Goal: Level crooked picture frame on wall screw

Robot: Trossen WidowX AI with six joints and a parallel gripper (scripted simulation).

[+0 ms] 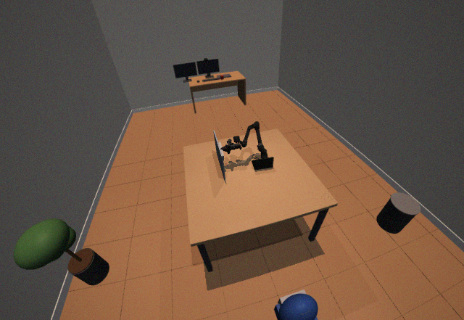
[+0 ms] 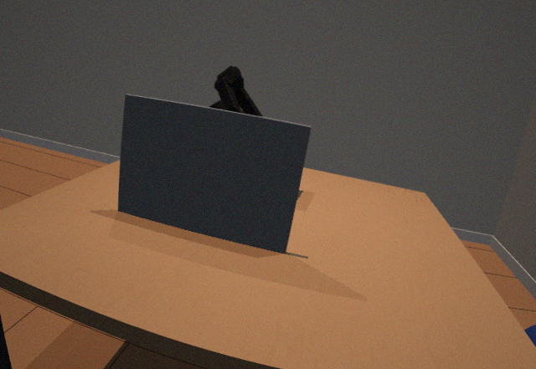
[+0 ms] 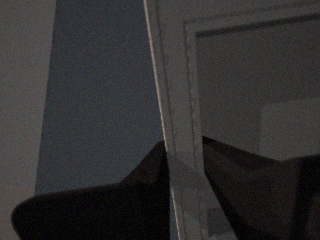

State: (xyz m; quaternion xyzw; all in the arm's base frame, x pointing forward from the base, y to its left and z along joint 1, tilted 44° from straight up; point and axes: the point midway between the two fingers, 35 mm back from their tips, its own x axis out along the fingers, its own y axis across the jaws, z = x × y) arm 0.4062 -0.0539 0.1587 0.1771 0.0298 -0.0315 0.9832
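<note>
My gripper tip is now 5 cm above the picture frame and 2 cm to the left of it. Round my gripper tip: blue-grey wall panel: 7 cm below, 1 cm to the right, 1 cm ahead.
</note>
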